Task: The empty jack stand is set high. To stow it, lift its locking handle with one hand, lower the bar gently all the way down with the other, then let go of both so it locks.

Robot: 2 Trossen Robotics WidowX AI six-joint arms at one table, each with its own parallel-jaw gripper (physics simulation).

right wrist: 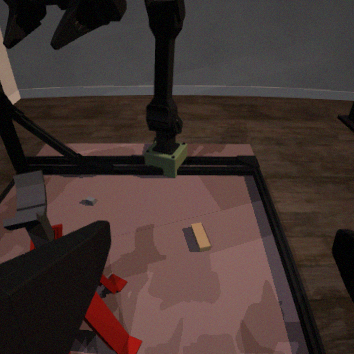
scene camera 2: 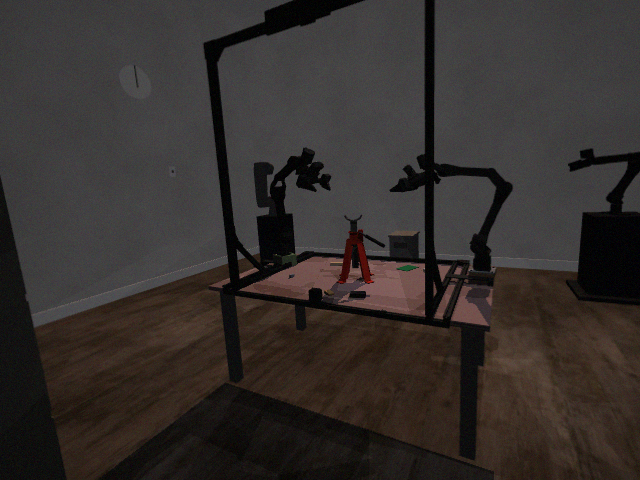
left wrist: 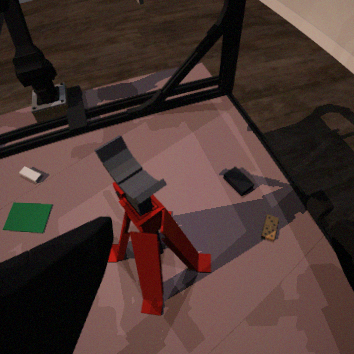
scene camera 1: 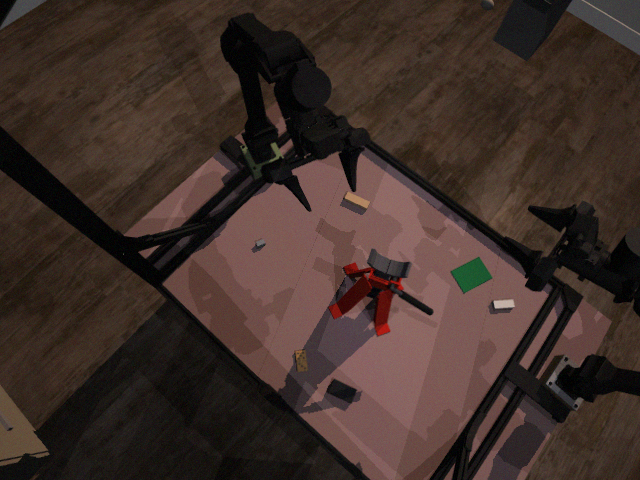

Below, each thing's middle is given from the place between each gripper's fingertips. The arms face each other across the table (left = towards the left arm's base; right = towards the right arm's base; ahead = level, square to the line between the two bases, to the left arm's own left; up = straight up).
I see the dark bar with saddle (scene camera 1: 384, 268) 250 mm below my left hand, 140 mm to the right of it and 20 mm ahead of it. From my left hand the other things lie so: green square (scene camera 1: 470, 275): 430 mm below, 330 mm to the right, 260 mm ahead.
My right hand is 230 mm above the dark bar with saddle, 170 mm past it and 140 mm to the right of it. The rest, counted from my right hand: green square 410 mm below, 70 mm ahead, 50 mm to the right.
